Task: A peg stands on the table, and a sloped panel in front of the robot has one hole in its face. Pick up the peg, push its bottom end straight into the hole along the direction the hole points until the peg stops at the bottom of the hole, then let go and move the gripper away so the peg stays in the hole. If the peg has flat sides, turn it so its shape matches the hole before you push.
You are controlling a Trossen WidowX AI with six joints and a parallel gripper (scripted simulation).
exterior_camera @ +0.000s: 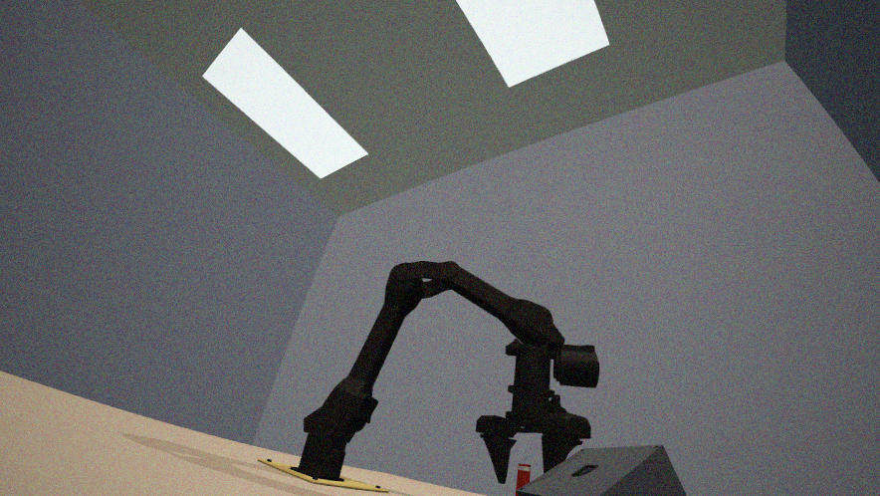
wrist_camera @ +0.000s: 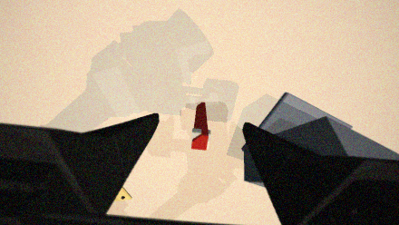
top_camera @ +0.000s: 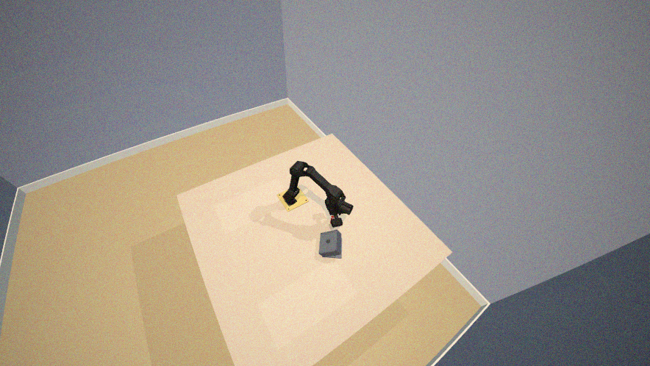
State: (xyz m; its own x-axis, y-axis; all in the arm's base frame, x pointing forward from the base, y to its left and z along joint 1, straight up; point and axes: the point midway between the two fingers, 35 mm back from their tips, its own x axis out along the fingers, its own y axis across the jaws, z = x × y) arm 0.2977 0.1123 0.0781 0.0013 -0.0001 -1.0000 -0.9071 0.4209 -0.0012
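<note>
Right now my gripper tip is 10 mm below the red square peg. Also, from my gripper tip: grey sloped panel (120 mm ahead, 110 mm to the right).
</note>
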